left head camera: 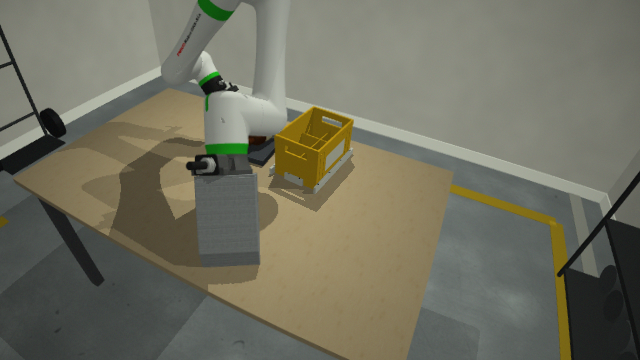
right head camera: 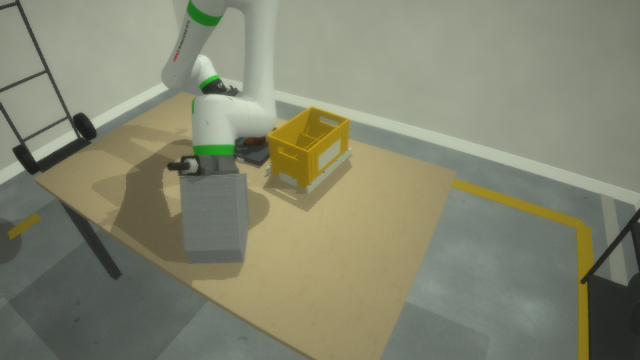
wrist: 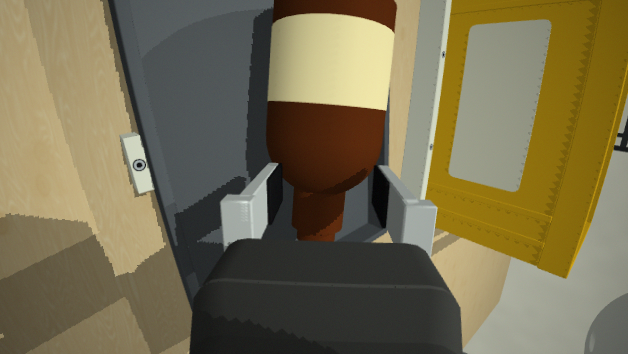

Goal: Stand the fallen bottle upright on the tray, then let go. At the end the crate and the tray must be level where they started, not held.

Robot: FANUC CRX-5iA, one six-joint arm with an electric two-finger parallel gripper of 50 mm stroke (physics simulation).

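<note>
The brown bottle with a cream label lies on its side on the dark grey tray. In the wrist view its neck points down the picture, towards my hand, and its base is cut off at the top. My gripper is open and empty; its fingers stand on either side of the bottle's shoulder and neck. Whether a finger touches the bottle I cannot tell. The yellow crate stands upright beside the tray. My arm hides part of the tray in both head views.
White rails run along the crate's foot. A small white bracket sits at the tray's left edge in the wrist view. My arm's grey pedestal stands on the wooden table.
</note>
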